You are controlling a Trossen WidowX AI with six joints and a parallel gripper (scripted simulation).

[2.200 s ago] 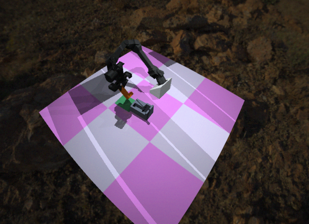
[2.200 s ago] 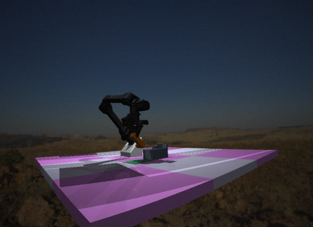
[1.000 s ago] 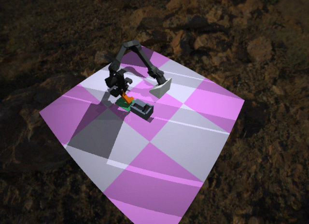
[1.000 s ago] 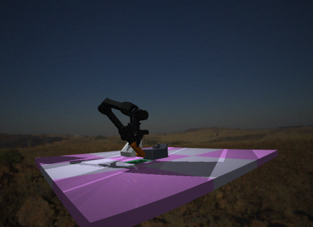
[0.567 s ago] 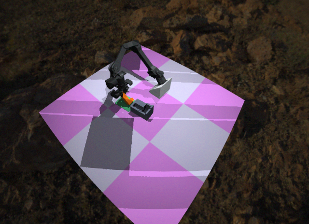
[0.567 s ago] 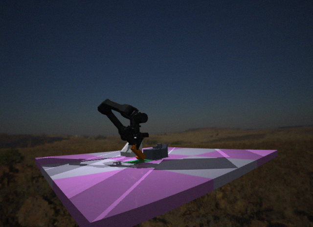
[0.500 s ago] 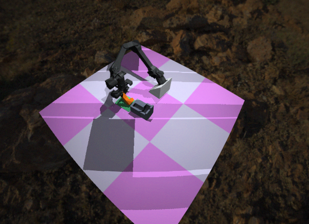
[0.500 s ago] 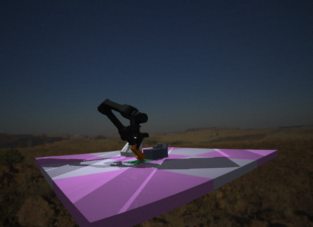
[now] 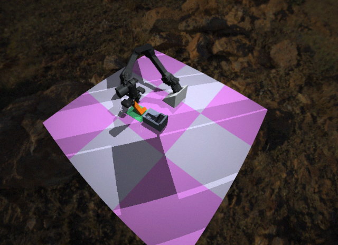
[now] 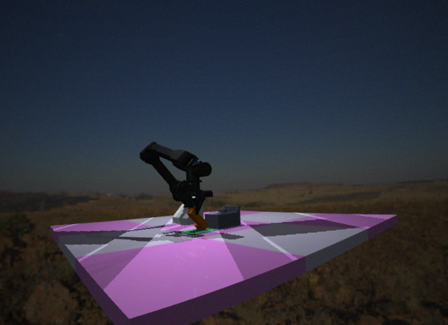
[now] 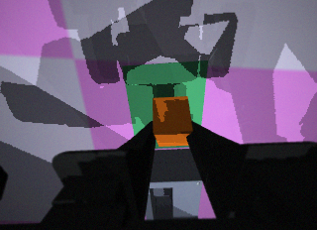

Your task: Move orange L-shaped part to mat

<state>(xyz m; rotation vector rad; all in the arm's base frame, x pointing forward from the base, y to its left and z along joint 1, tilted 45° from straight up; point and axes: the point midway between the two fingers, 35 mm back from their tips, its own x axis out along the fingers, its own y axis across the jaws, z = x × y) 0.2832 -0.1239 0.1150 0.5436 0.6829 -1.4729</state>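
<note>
My gripper tip is now 3 cm to the right of the orange L-shaped part, 3 cm above it and 2 cm past it. From my gripper tip the other things lie so: green mat 9 cm below, 2 cm to the left.
</note>
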